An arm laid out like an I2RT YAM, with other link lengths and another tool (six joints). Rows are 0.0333 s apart.
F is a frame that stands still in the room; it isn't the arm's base.
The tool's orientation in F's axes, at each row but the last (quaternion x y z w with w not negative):
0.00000 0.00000 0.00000 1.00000
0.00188 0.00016 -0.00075 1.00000
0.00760 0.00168 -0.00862 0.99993
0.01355 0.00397 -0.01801 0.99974
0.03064 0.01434 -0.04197 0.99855
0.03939 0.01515 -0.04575 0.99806
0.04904 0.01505 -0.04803 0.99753
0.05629 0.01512 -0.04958 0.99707
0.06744 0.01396 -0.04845 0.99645
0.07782 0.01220 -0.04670 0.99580
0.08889 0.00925 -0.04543 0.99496
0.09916 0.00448 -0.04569 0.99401
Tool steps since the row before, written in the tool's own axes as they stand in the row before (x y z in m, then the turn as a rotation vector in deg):
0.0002 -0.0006 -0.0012 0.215 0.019 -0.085
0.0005 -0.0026 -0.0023 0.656 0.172 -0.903
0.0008 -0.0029 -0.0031 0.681 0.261 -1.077
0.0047 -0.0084 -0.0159 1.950 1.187 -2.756
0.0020 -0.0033 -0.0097 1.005 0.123 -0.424
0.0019 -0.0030 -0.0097 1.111 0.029 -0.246
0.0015 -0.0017 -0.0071 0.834 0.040 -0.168
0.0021 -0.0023 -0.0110 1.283 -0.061 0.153
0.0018 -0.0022 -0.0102 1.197 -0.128 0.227
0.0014 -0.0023 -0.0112 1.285 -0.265 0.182
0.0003 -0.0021 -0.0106 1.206 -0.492 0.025
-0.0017 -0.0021 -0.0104 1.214 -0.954 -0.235
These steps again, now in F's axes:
0.0002 -0.0006 -0.0012 0.215 0.019 -0.085
0.0005 -0.0026 -0.0023 0.656 0.174 -0.903
0.0007 -0.0029 -0.0031 0.682 0.266 -1.075
0.0043 -0.0081 -0.0162 1.971 1.191 -2.739
0.0015 -0.0028 -0.0099 1.000 0.065 -0.447
0.0014 -0.0024 -0.0100 1.102 -0.052 -0.280
0.0011 -0.0011 -0.0073 0.829 -0.022 -0.192
0.0016 -0.0012 -0.0113 1.274 -0.202 0.099
0.0014 -0.0010 -0.0105 1.183 -0.270 0.167
0.0010 -0.0006 -0.0115 1.257 -0.406 0.098
0.0000 -0.0002 -0.0108 1.156 -0.594 -0.094
-0.0019 0.0002 -0.0106 1.121 -0.994 -0.440

